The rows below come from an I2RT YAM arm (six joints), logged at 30 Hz.
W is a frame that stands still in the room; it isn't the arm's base.
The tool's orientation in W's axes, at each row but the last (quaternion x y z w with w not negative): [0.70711, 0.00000, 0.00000, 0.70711]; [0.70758, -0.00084, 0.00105, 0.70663]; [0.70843, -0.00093, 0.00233, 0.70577]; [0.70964, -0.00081, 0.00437, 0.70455]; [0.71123, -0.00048, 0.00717, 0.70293]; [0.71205, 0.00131, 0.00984, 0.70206]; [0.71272, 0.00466, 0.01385, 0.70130]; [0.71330, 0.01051, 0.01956, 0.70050]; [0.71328, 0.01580, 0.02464, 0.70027]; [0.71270, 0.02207, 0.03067, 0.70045]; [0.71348, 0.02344, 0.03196, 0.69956]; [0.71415, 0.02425, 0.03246, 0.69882]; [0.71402, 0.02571, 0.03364, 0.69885]
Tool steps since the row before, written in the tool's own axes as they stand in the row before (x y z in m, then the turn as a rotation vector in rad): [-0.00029, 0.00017, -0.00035, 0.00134, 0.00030, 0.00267]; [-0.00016, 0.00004, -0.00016, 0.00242, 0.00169, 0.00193]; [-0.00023, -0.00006, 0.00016, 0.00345, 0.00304, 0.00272]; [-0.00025, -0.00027, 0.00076, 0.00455, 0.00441, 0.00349]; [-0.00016, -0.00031, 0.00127, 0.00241, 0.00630, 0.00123]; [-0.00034, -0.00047, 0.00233, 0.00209, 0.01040, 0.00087]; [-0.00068, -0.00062, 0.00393, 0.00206, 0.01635, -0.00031]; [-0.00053, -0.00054, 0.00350, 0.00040, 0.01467, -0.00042]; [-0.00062, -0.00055, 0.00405, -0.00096, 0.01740, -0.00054]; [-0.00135, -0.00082, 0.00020, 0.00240, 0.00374, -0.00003]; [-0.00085, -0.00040, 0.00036, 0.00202, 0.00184, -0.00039]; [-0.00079, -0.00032, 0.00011, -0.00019, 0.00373, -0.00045]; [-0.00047, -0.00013, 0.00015, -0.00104, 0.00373, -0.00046]
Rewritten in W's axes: [-0.00029, 0.00035, 0.00017, 0.00134, -0.00267, 0.00030]; [-0.00016, 0.00016, 0.00004, 0.00242, -0.00193, 0.00169]; [-0.00023, -0.00016, -0.00006, 0.00344, -0.00272, 0.00305]; [-0.00024, -0.00076, -0.00028, 0.00454, -0.00350, 0.00442]; [-0.00014, -0.00127, -0.00033, 0.00235, -0.00128, 0.00631]; [-0.00030, -0.00233, -0.00051, 0.00198, -0.00098, 0.01041]; [-0.00057, -0.00394, -0.00069, 0.00184, 0.00010, 0.01638]; [-0.00037, -0.00351, -0.00061, 0.00020, 0.00017, 0.01468]; [-0.00038, -0.00407, -0.00063, -0.00120, 0.00016, 0.01739]; [-0.00132, -0.00029, -0.00084, 0.00235, 0.00014, 0.00377]; [-0.00081, -0.00042, -0.00042, 0.00196, 0.00051, 0.00187]; [-0.00078, -0.00017, -0.00033, -0.00027, 0.00035, 0.00374]; [-0.00045, -0.00019, -0.00014, -0.00111, 0.00029, 0.00373]
